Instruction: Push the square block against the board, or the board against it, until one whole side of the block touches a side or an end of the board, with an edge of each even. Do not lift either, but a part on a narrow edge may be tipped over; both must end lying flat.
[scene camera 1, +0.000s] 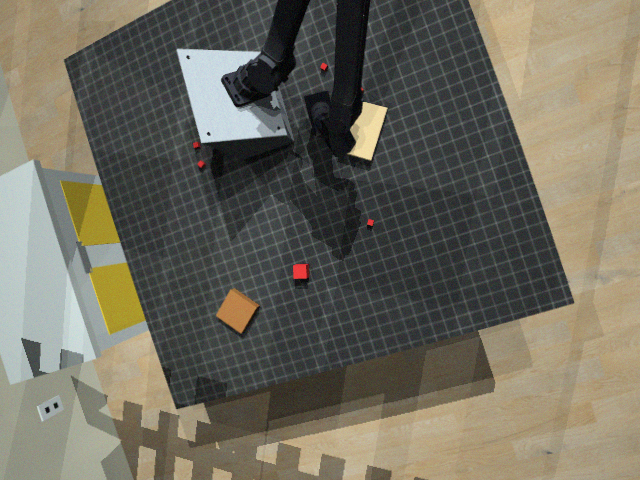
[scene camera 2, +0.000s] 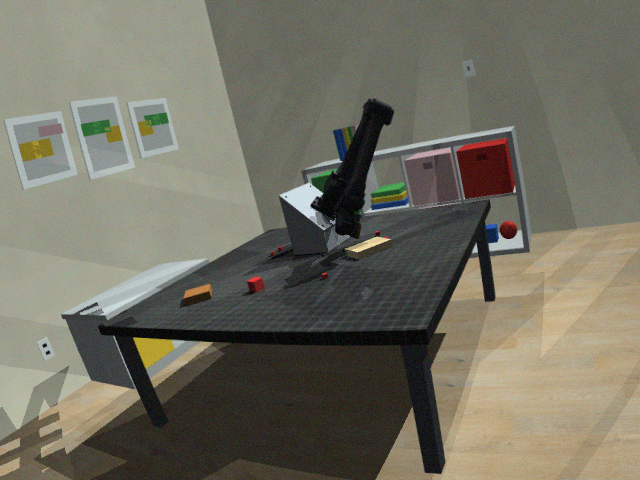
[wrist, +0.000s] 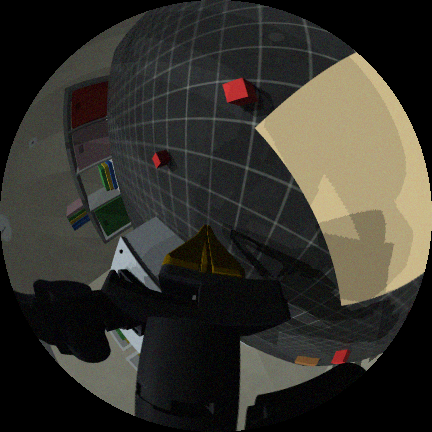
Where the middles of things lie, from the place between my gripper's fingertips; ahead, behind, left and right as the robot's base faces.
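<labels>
That pale tan board (scene camera 1: 366, 130) is 8 cm to the left of my hand, 14 cm ahead of it and 1 cm below it, and going by their middles it's the nearest to my hand of the things named here. There's a brown square block (scene camera 1: 237, 310) too, 46 cm ahead of my hand, 52 cm to the right of it and 1 cm below it.
</labels>
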